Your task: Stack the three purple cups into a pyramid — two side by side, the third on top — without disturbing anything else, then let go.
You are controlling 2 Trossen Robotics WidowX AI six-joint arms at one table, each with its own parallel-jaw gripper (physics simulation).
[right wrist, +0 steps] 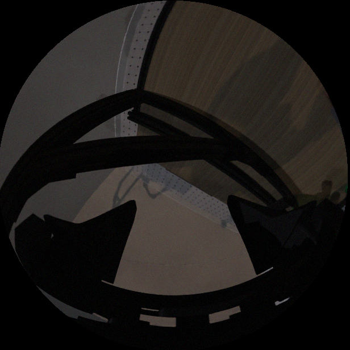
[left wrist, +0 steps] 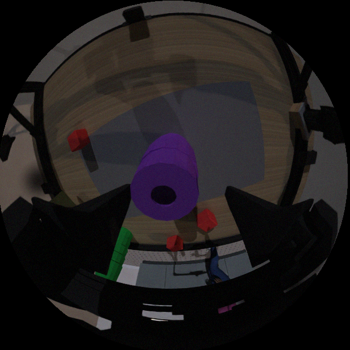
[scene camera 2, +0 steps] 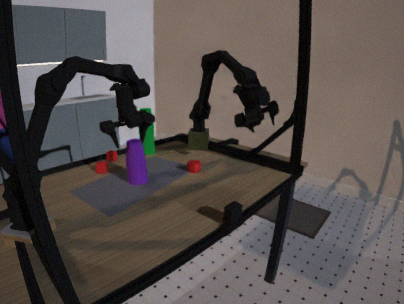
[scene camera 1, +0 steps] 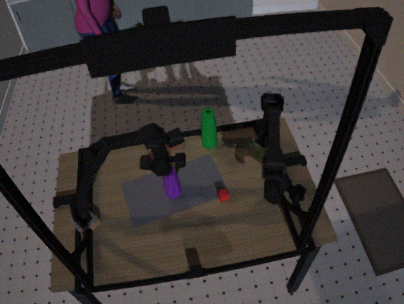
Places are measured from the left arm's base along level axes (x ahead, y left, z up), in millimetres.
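Where they show: left gripper, fingertip midpoint: (scene camera 2: 130, 145); right gripper, fingertip midpoint: (scene camera 2: 263, 128); left arm's base, origin of the base link: (scene camera 2: 27, 223) (scene camera 1: 83, 219); right arm's base, origin of the base link: (scene camera 2: 199, 130) (scene camera 1: 263, 141).
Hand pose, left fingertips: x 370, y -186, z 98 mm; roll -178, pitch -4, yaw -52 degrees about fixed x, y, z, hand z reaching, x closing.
Observation:
Things, the pixels of their centre, and the offset from my left fingertips. "spot": a spot on its surface instead. Level surfaces: height alone.
- tall tapered column, body centre: (scene camera 2: 135, 153) (scene camera 1: 170, 178) 1 mm ahead, 14 mm right, 30 mm down
- grey mat, its level: 138 mm down
- red cube, body centre: (scene camera 2: 193, 166) (scene camera 1: 223, 194) 117 mm ahead, 214 mm right, 119 mm down
- green bottle, surface spot: (scene camera 1: 209, 129) (scene camera 2: 149, 126) spot: 310 mm ahead, 10 mm left, 2 mm down
The purple cups show as one tall tapered column (scene camera 1: 172, 185) (scene camera 2: 136, 162) (left wrist: 167, 170), upright on the grey mat (scene camera 1: 140, 207) (scene camera 2: 100, 197) (left wrist: 225, 115). The left wrist view shows faint seams and a dark round hole in its top. I cannot make out three separate cups; no two stand side by side. My left gripper (scene camera 1: 163, 164) (scene camera 2: 130, 145) (left wrist: 180, 190) is open and empty, pointing down around the level of the column's top or above it. My right gripper (scene camera 2: 263, 127) (right wrist: 182, 203) is open and empty, high over the right side, far from the column.
A red cube (scene camera 1: 223, 194) (scene camera 2: 194, 166) (left wrist: 78, 140) lies by the mat's right edge. Two more red cubes, one (scene camera 2: 101, 167) (left wrist: 207, 220) nearer and one (scene camera 2: 112, 155) (left wrist: 174, 243) farther, lie behind the column. A green bottle (scene camera 1: 209, 129) (scene camera 2: 148, 131) (left wrist: 119, 252) stands at the back.

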